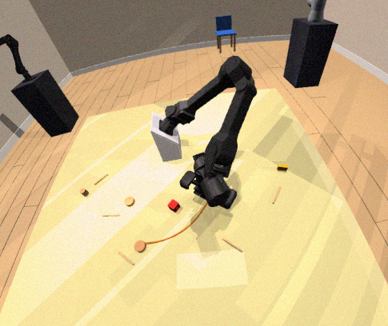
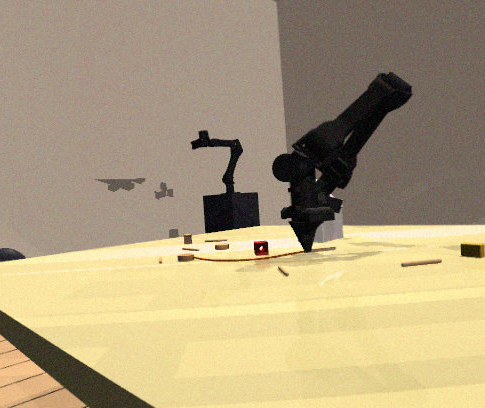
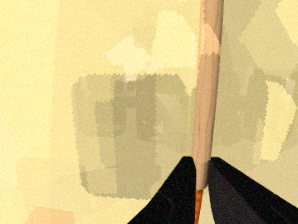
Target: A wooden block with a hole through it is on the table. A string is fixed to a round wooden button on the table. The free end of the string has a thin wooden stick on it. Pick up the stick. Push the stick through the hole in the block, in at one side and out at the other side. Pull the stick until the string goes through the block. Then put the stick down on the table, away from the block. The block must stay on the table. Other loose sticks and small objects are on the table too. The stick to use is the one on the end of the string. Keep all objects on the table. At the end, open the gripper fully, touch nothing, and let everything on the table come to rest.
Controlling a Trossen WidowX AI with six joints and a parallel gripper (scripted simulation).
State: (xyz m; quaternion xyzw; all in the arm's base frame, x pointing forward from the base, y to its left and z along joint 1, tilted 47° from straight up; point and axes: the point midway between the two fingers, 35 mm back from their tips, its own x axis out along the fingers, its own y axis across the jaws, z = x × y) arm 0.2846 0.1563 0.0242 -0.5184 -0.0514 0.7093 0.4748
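Right now my gripper tip is 130 mm to the left of the red block, 10 mm below it and 10 mm short of it. Round my gripper tip: thin wooden stick: 10 mm to the left, 10 mm behind; yellow block: 310 mm to the left, 80 mm behind; round wooden button: 260 mm to the right, 140 mm ahead.
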